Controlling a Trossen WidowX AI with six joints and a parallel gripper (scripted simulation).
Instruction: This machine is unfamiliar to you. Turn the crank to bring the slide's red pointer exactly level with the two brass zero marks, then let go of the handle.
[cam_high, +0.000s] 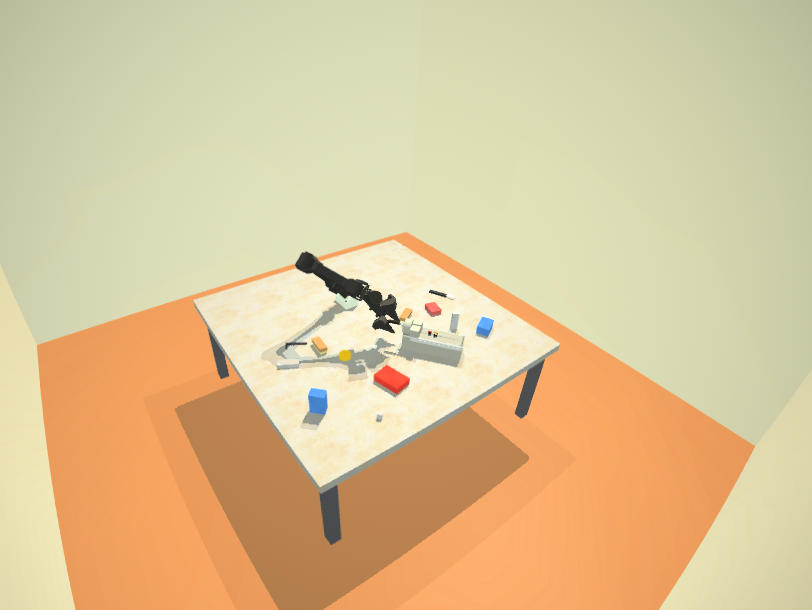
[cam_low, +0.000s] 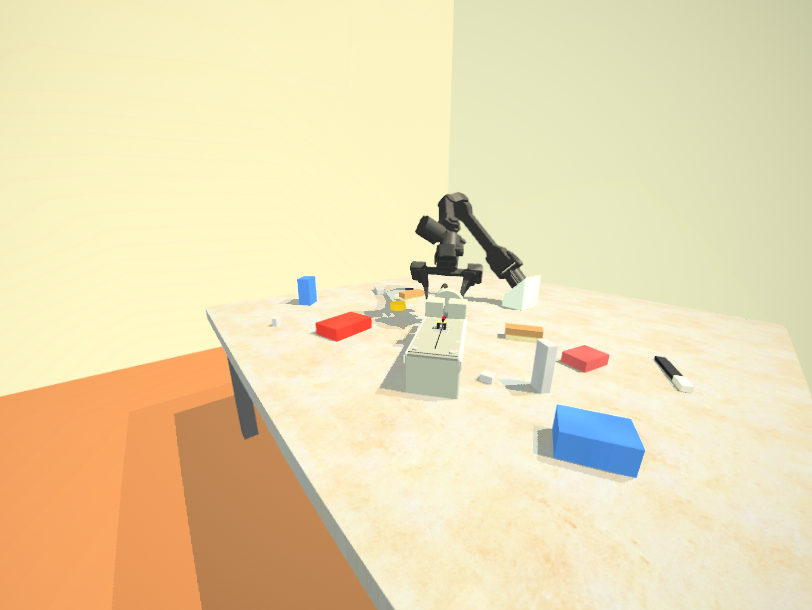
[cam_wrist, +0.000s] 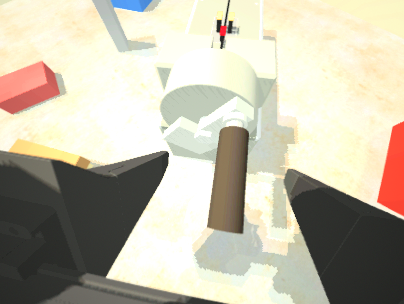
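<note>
Now: gripper tip 1 cm to the right of the crank and 2 cm below it. Round my gripper tip: brown crank handle: 1 cm behind, 1 cm to the right, 3 cm above; red pointer: 10 cm ahead, 10 cm to the left, 1 cm below; yellow disc: 4 cm behind, 24 cm to the right, 8 cm below.
</note>
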